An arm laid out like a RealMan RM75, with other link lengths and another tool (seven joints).
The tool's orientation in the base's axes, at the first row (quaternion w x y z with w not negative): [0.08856, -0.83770, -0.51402, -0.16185]
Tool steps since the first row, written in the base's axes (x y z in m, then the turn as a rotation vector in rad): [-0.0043, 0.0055, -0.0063, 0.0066, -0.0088, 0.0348]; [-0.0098, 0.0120, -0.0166, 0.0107, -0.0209, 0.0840]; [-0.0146, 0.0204, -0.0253, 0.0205, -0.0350, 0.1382]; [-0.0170, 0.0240, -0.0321, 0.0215, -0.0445, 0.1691]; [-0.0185, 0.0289, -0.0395, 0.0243, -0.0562, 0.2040]
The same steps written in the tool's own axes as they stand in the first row. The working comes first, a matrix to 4 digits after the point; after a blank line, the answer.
The tool's axes in the first row as the columns of a matrix, in the base's axes (used below as rounded here):
[0.4192, 0.8899, 0.1801]
[0.8325, -0.4559, 0.3148]
[0.3622, 0.0180, -0.9319]

[0.0005, -0.0064, 0.0068, 0.0080, 0.0105, -0.0340]; [-0.0001, -0.0145, 0.0175, 0.0175, 0.0206, -0.0829]; [0.0017, -0.0227, 0.0274, 0.0295, 0.0367, -0.1361]; [0.0012, -0.0266, 0.0344, 0.0332, 0.0425, -0.1677]; [0.0020, -0.0303, 0.0426, 0.0373, 0.0509, -0.2034]
